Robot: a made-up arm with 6 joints. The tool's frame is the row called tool.
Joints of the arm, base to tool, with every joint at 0 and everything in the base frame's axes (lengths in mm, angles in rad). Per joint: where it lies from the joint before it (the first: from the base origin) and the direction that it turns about. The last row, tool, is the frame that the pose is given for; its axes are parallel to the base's.
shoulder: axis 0 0 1 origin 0.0 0.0 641.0
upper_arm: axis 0 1 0 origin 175.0 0.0 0.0
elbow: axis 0 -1 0 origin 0.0 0.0 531.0
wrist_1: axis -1 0 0 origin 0.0 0.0 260.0
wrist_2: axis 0 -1 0 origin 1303.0 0.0 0.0
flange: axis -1 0 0 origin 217.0 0.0 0.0
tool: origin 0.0 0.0 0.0
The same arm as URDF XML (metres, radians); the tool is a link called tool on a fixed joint. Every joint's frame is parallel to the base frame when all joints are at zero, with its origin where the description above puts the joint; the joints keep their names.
<robot name="arm">
<link name="base"/>
<link name="link1"/>
<link name="link2"/>
<link name="link3"/>
<link name="link4"/>
<link name="link5"/>
<link name="link6"/>
<link name="tool"/>
<joint name="shoulder" type="continuous"><parent link="base"/><child link="link1"/><origin xyz="0 0 0.641"/><axis xyz="0 0 1"/></joint>
<joint name="upper_arm" type="continuous"><parent link="link1"/><child link="link2"/><origin xyz="0.175 0 0"/><axis xyz="0 1 0"/></joint>
<joint name="elbow" type="continuous"><parent link="link2"/><child link="link3"/><origin xyz="0 0 0.531"/><axis xyz="0 -1 0"/></joint>
<joint name="wrist_1" type="continuous"><parent link="link3"/><child link="link4"/><origin xyz="0 0 0.26"/><axis xyz="-1 0 0"/></joint>
<joint name="wrist_2" type="continuous"><parent link="link4"/><child link="link5"/><origin xyz="1.303 0 0"/><axis xyz="0 -1 0"/></joint>
<joint name="flange" type="continuous"><parent link="link5"/><child link="link6"/><origin xyz="0.217 0 0"/><axis xyz="-1 0 0"/></joint>
<joint name="tool_fixed" type="fixed"><parent link="link6"/><child link="tool"/><origin xyz="0 0 0"/></joint>
</robot>

